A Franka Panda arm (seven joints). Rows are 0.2 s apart.
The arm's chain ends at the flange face. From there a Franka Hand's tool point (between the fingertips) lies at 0.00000 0.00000 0.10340 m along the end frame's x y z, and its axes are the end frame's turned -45 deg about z.
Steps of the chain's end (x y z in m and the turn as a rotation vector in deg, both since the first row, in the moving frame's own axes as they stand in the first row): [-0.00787 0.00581 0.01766 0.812 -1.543 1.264]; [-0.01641 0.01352 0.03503 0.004 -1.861 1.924]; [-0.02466 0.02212 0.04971 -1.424 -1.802 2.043]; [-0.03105 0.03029 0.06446 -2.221 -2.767 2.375]
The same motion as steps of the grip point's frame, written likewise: [-0.01057 -0.00447 0.01761 1.665 -0.517 1.264]; [-0.02349 -0.00446 0.03498 1.319 -1.313 1.924]; [-0.03718 -0.00235 0.04963 0.267 -2.281 2.043]; [-0.04972 -0.00137 0.06426 0.386 -3.527 2.375]
